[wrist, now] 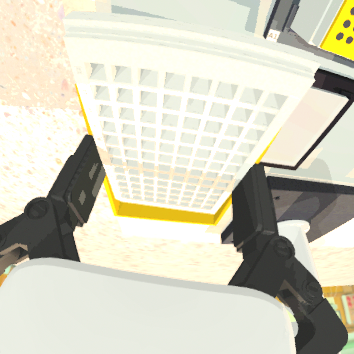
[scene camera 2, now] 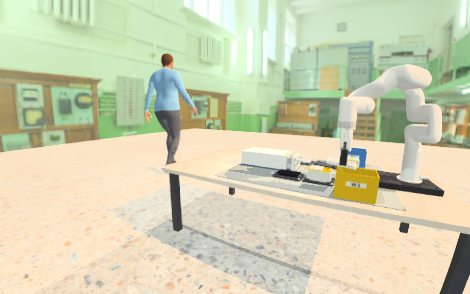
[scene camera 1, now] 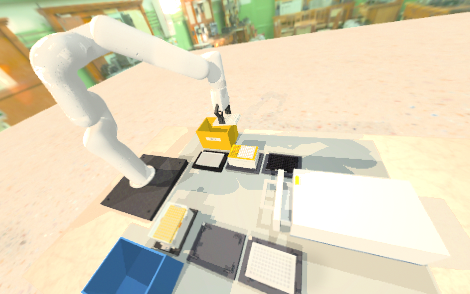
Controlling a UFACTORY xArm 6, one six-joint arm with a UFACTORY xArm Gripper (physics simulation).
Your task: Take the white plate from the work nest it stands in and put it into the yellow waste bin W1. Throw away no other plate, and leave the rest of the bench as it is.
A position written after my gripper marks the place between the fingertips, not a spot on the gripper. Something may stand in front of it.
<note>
In view: my gripper (wrist: pixel 172 164) and a pale flat plate (wrist: pixel 317 108).
</note>
